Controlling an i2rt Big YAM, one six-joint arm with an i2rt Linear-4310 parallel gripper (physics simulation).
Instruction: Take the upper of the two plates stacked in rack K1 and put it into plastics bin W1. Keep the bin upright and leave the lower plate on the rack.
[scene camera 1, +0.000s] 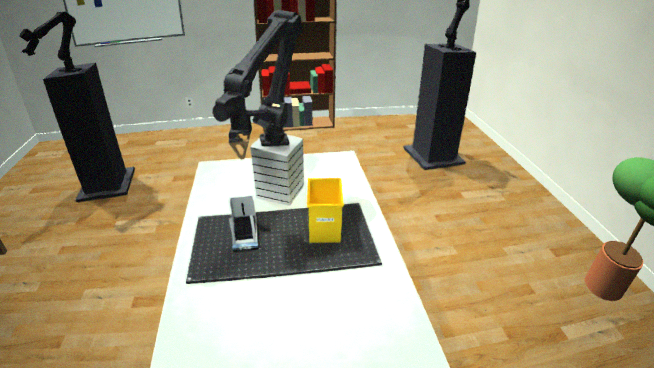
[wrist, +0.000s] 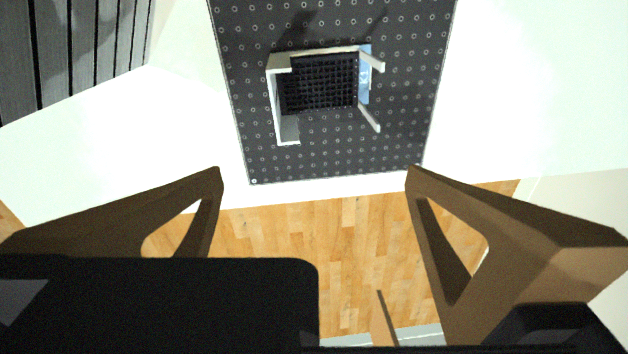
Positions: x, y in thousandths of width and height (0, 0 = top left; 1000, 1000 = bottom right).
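Observation:
I can see my gripper (wrist: 501, 496). There is a black multi-well plate (wrist: 510, 233), and I also see a yellow plastics bin W1 (scene camera 1: 496, 534), though in the wrist view the yellow plastics bin W1 is out of frame.

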